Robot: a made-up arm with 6 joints.
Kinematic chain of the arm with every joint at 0, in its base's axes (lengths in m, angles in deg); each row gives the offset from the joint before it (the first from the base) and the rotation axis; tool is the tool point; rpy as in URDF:
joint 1: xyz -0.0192 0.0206 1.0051 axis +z
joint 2: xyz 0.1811 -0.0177 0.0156 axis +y
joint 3: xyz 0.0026 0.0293 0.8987 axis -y
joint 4: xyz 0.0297 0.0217 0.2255 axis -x
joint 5: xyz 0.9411 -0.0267 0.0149 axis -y
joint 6: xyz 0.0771 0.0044 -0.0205 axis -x
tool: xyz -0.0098 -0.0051 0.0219 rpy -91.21 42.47 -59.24
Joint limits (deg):
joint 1: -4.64..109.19
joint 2: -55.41..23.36
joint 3: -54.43..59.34
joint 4: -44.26..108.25
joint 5: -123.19..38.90
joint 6: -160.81..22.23
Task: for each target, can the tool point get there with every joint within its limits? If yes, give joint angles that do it. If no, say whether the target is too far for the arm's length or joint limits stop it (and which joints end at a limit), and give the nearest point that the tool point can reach.
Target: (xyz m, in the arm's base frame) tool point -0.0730 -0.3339 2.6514
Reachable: yes | joints 78.13 -40.01 34.74 30.90 -106.97 -118.72
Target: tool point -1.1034 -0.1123 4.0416
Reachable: no: too far | nearest point -0.5956 -0.0501 2.8284 | short by 1.317 m
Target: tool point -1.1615 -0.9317 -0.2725
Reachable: no: joint limits stop it (at a limit: joint 1, joint 2, joint 3, joint 4) | nearest point -0.3721 0.8642 0.9019 | short by 2.286 m
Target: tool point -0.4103 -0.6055 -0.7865
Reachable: no: joint limits stop it (at a limit: joint 1, joint 2, joint 3, joint 4) | nearest point 0.9162 -0.0406 0.8707 | short by 2.197 m
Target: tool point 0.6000 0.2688 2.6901
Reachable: yes | joints 20.61 -14.73 19.09 86.86 -3.17 -95.90
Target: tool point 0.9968 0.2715 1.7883
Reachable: yes | joints 12.95 -9.12 -25.04 -27.06 -46.25 -87.33
